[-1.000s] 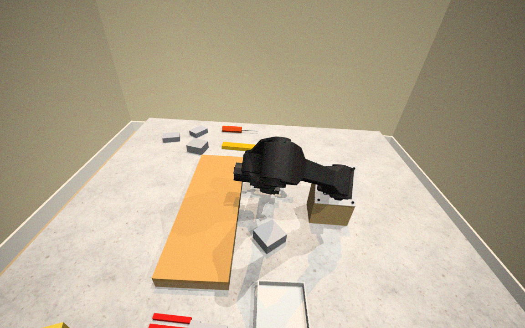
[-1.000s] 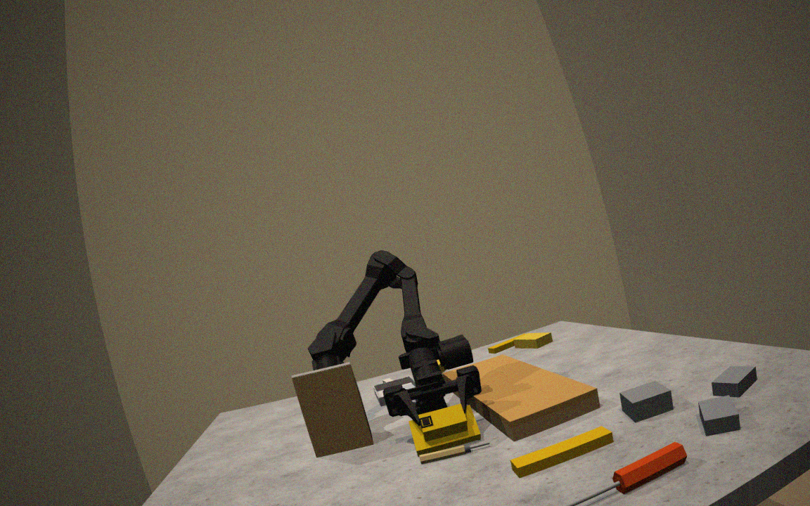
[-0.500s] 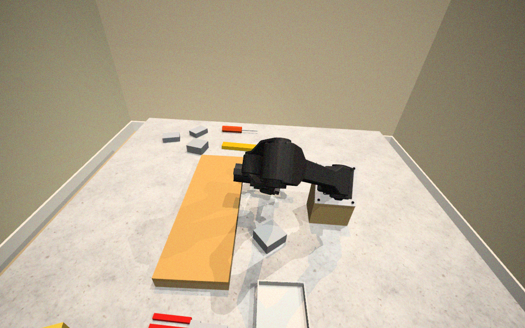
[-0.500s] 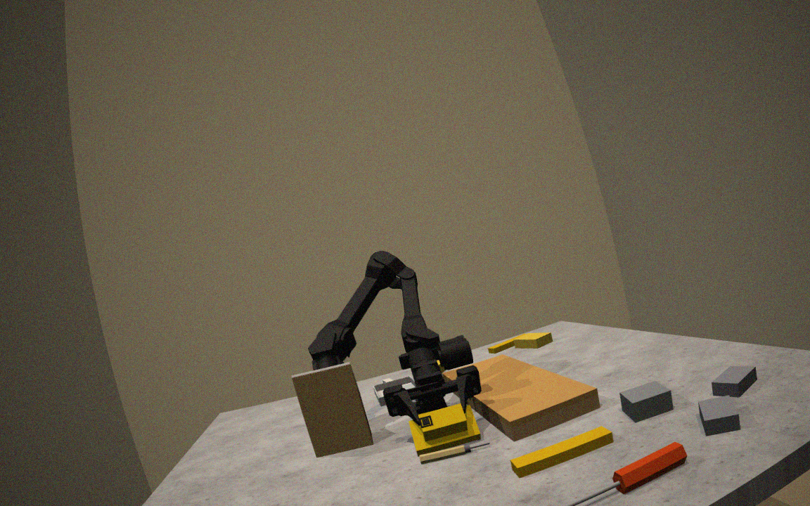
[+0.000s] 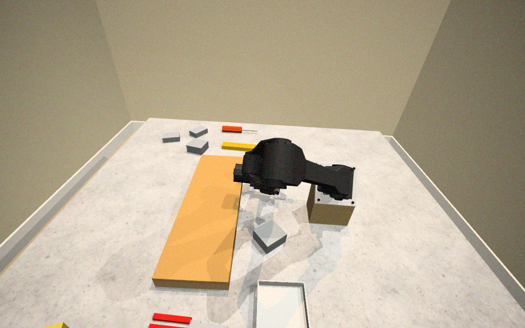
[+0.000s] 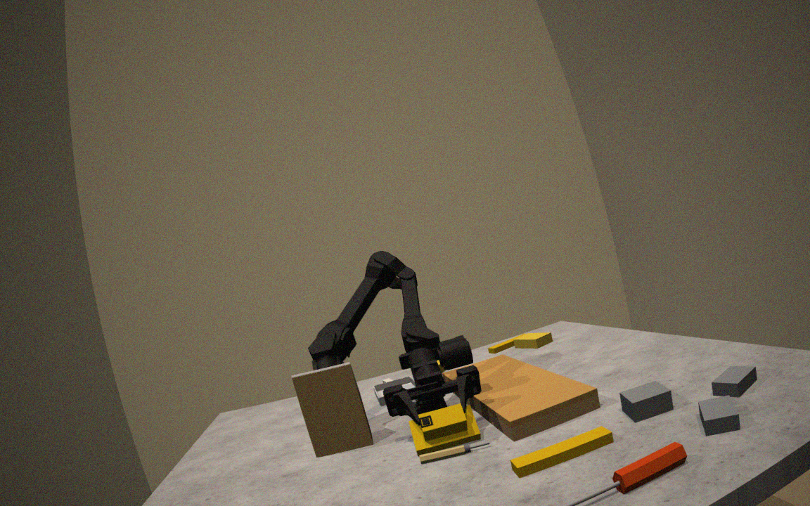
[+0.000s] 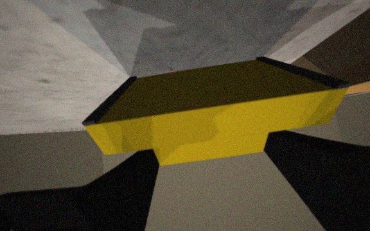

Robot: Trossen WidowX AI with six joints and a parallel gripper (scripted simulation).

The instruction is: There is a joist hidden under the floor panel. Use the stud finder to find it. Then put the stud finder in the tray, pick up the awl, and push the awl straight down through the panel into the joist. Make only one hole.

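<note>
Right now the stud finder is 1 cm behind my gripper tip and 1 cm below it. Round my gripper tip: square light: 3 cm behind, 1 cm to the right; white tray: 1 cm behind, 51 cm to the left, 5 cm below; wooden-handled awl: 1 cm ahead, 5 cm to the right, 6 cm below.
</note>
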